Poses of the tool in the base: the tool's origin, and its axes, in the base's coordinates. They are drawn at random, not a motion.
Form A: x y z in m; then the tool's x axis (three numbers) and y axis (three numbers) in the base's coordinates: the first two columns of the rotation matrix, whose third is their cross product.
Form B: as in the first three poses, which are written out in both.
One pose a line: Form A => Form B
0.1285 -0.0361 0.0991 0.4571 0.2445 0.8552 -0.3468 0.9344 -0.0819 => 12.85 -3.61 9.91 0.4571 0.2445 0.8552 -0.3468 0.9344 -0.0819
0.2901 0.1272 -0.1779 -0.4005 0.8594 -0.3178 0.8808 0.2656 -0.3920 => 29.01 12.72 -17.79 -0.4005 0.8594 -0.3178 0.8808 0.2656 -0.3920
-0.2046 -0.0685 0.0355 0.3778 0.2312 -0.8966 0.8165 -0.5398 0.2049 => -20.46 -6.85 3.55 0.3778 0.2312 -0.8966 0.8165 -0.5398 0.2049
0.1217 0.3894 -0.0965 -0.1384 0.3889 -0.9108 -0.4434 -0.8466 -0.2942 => 12.17 38.94 -9.65 -0.1384 0.3889 -0.9108 -0.4434 -0.8466 -0.2942
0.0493 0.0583 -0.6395 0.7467 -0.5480 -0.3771 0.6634 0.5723 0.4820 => 4.93 5.83 -63.95 0.7467 -0.5480 -0.3771 0.6634 0.5723 0.4820
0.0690 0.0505 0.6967 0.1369 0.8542 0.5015 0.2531 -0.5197 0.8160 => 6.90 5.05 69.67 0.1369 0.8542 0.5015 0.2531 -0.5197 0.8160
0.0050 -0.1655 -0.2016 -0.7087 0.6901 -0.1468 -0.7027 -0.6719 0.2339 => 0.50 -16.55 -20.16 -0.7087 0.6901 -0.1468 -0.7027 -0.6719 0.2339
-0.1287 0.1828 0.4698 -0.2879 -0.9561 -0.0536 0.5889 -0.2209 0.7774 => -12.87 18.28 46.98 -0.2879 -0.9561 -0.0536 0.5889 -0.2209 0.7774
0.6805 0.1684 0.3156 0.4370 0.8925 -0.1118 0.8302 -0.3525 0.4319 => 68.05 16.84 31.56 0.4370 0.8925 -0.1118 0.8302 -0.3525 0.4319
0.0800 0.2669 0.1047 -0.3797 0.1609 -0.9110 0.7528 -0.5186 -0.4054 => 8.00 26.69 10.47 -0.3797 0.1609 -0.9110 0.7528 -0.5186 -0.4054
